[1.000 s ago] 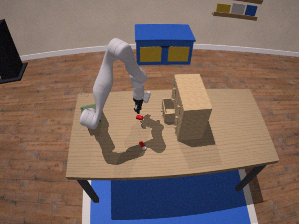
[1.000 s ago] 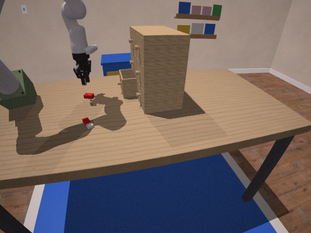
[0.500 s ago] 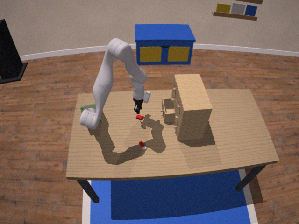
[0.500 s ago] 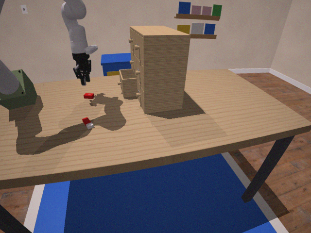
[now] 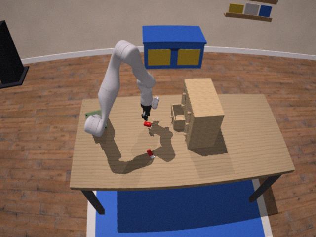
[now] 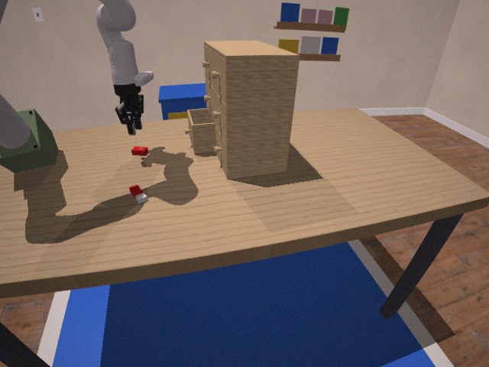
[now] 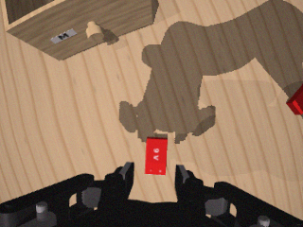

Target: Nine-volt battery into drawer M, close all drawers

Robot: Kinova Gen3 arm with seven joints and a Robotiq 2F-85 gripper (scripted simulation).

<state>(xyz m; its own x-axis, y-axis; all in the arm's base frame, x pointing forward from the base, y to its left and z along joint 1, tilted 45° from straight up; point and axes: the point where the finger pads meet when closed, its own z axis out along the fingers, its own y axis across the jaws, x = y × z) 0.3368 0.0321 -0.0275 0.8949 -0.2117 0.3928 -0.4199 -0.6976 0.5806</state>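
Right now the nine-volt battery is 10 mm behind my hand and 90 mm below it. Round my hand: red-and-white object (240 mm to the right, 90 mm below).
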